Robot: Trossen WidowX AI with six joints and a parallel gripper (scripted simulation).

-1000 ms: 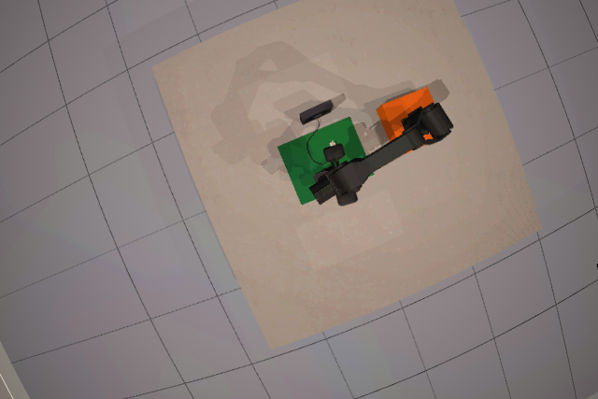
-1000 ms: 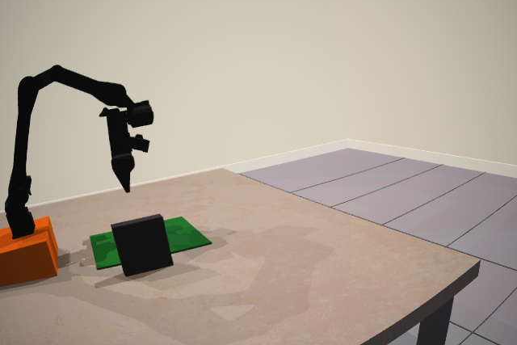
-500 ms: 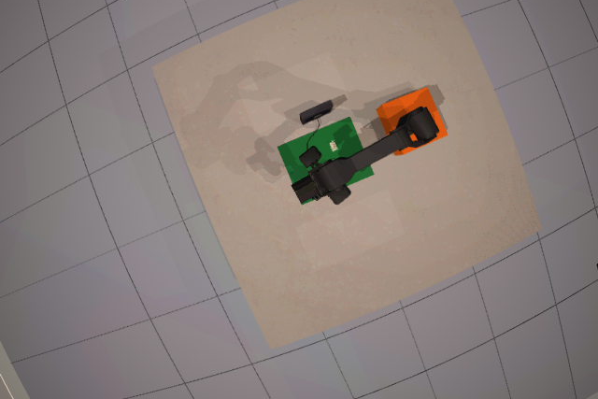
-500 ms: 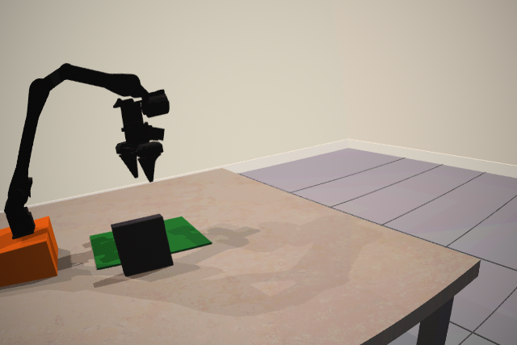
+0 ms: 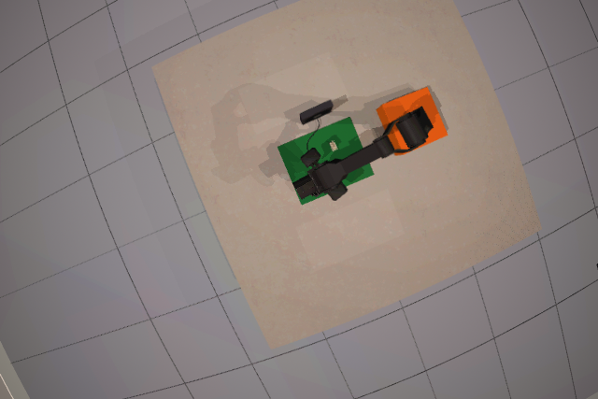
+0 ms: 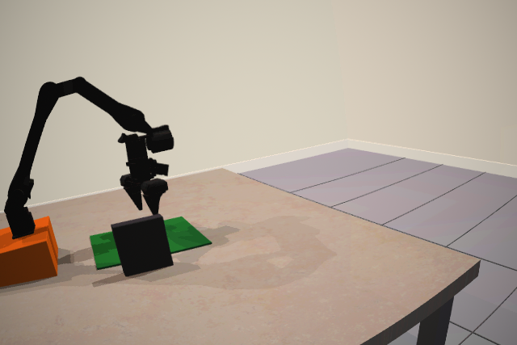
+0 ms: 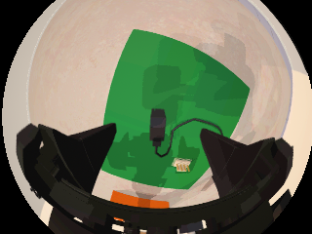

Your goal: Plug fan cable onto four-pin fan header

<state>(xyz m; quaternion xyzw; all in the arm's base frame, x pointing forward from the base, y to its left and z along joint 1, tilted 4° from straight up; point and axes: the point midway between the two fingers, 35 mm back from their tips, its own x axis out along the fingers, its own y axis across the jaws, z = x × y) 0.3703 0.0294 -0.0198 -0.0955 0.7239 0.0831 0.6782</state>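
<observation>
The dark plug is 40 mm below my gripper tip and 10 mm behind it. The rest, counted from my gripper tip: white four-pin header: 80 mm to the right, 80 mm behind, 60 mm below; black fan: 210 mm to the right, 70 mm behind; green board: 80 mm below, 40 mm to the right, 40 mm behind.
</observation>
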